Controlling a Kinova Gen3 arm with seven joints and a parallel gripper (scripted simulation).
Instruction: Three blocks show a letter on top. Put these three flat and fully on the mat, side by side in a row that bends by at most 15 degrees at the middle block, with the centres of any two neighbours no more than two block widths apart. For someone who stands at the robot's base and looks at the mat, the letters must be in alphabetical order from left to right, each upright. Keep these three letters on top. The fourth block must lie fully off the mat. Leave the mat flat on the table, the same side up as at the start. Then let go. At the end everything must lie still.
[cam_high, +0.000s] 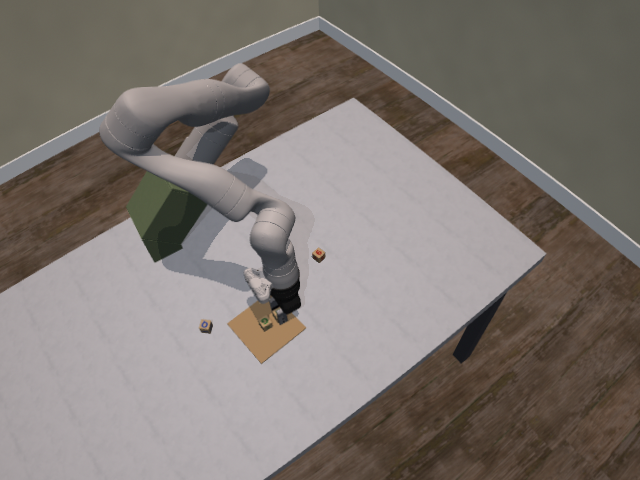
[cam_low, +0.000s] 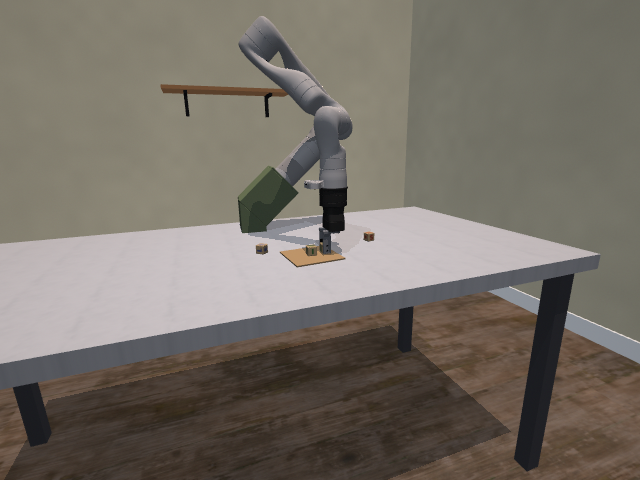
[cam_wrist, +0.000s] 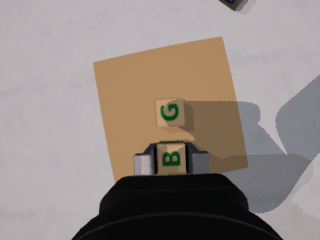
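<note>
Right now my hand is 4 cm to the left of the tan mat and 2 cm above it.
</note>
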